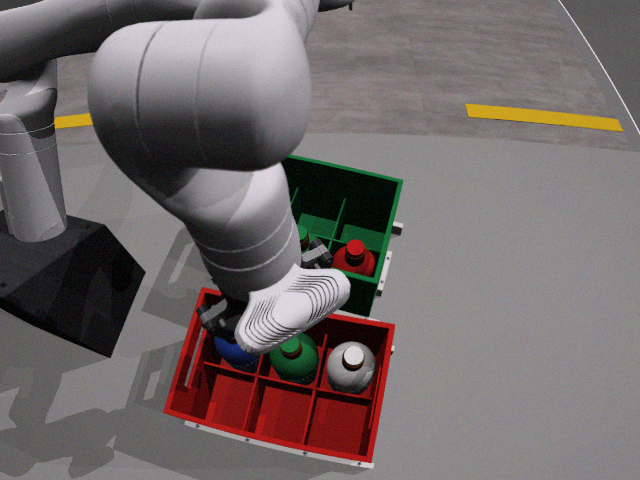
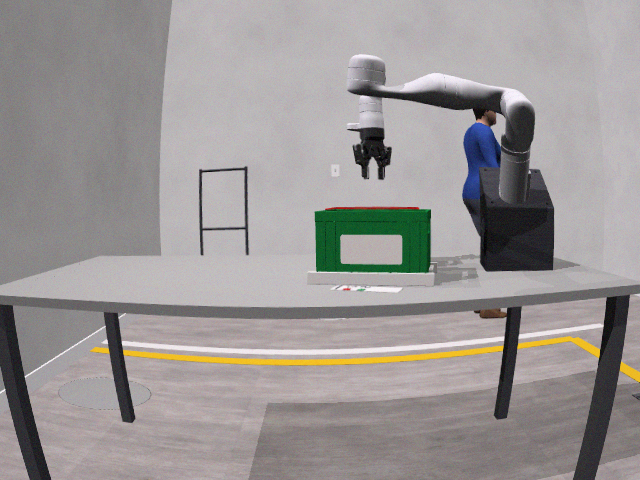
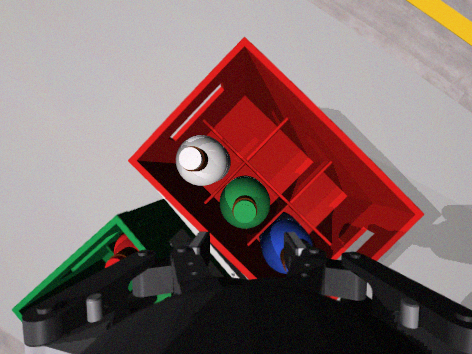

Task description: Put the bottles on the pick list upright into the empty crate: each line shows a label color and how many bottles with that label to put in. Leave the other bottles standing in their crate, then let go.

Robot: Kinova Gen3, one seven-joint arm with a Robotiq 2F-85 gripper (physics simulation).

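Frame: origin at the arm's base, x ahead, y left, z up, level; millimetres.
Seen in the pictures: gripper, fingertip midpoint: (image 2: 373, 179) (image 3: 246, 245); arm's base, link origin: (image 1: 41, 228) (image 2: 512, 195).
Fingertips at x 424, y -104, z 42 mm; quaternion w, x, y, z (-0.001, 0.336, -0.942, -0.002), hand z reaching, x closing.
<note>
Pixels of each thing's top centre, then the offset from my fingertips to it. "spot": a spot on its surface instead. Level surfaces: height alone.
- red crate, surface spot: (image 1: 383, 392) spot: 85 mm down, 133 mm ahead, 60 mm right
- white bottle, top centre: (image 3: 190, 158) (image 1: 354, 355) 97 mm down, 92 mm ahead, 11 mm right
- blue bottle, top centre: (image 3: 297, 267) (image 1: 227, 327) 97 mm down, 83 mm back, 9 mm left
- green crate, top centre: (image 1: 303, 206) (image 2: 376, 210) 85 mm down, 2 mm back, 206 mm left
- red bottle, top centre: (image 3: 115, 269) (image 1: 355, 247) 97 mm down, 81 mm ahead, 151 mm left
- pick list, top centre: (image 2: 367, 288) 258 mm down, 25 mm ahead, 357 mm left
- grey table, surface height: 260 mm down
My gripper (image 2: 373, 178) (image 3: 246, 245) is open and empty, pointing down above the crates. The red crate (image 1: 383, 392) (image 3: 335, 117) holds a white bottle (image 1: 351, 367) (image 3: 205, 160), a green bottle (image 1: 293, 359) (image 3: 245, 200) and a blue bottle (image 1: 235, 353) (image 3: 277, 245), upright in one row. The green crate (image 1: 397, 206) (image 2: 372, 222) (image 3: 65, 265) holds a red bottle (image 1: 355, 257) (image 3: 125, 245) and a green bottle (image 1: 302, 236) (image 3: 162, 298), partly hidden by the gripper. The pick list (image 2: 374, 289) lies before the green crate; its writing is too small to read.
The crates stand side by side on white bases on the grey table (image 1: 491, 310) (image 2: 206, 284). Internal dividers stand inside both crates. The black robot pedestal (image 1: 67, 289) (image 2: 516, 232) stands beside them. A person in blue (image 2: 478, 155) and a black frame (image 2: 223, 227) are behind the table.
</note>
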